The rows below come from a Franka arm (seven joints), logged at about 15 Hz.
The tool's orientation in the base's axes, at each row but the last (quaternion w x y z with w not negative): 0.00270 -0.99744 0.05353 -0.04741; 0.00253 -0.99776 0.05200 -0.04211; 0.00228 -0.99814 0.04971 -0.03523; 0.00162 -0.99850 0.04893 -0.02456; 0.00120 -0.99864 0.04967 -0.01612; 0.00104 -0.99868 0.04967 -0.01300; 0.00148 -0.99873 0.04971 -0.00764; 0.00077 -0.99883 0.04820 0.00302; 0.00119 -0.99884 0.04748 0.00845
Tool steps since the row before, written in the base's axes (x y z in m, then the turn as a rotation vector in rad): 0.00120 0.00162 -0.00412 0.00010 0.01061 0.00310; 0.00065 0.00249 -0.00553 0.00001 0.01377 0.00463; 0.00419 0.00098 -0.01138 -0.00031 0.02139 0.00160; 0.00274 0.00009 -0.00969 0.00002 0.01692 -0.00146; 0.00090 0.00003 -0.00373 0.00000 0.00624 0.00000; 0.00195 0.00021 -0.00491 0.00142 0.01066 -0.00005; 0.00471 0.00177 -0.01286 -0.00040 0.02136 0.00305; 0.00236 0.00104 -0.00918 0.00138 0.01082 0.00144; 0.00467 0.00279 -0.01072 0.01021 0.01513 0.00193
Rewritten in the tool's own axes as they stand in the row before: 0.00063 -0.00170 0.00422 -0.00074 -0.01059 -0.00307; -0.00008 -0.00249 0.00557 -0.00103 -0.01374 -0.00460; 0.00326 -0.00130 0.01165 -0.00232 -0.02127 -0.00160; 0.00224 -0.00030 0.00981 -0.00171 -0.01683 0.00147; 0.00077 -0.00010 0.00376 -0.00062 -0.00621 0.00000; 0.00179 -0.00039 0.00496 0.00035 -0.01075 0.00010; 0.00432 -0.00218 0.01293 -0.00247 -0.02123 -0.00301; 0.00230 -0.00125 0.00917 0.00032 -0.01090 -0.00143; 0.00457 -0.00320 0.01065 0.00869 -0.01603 -0.00205
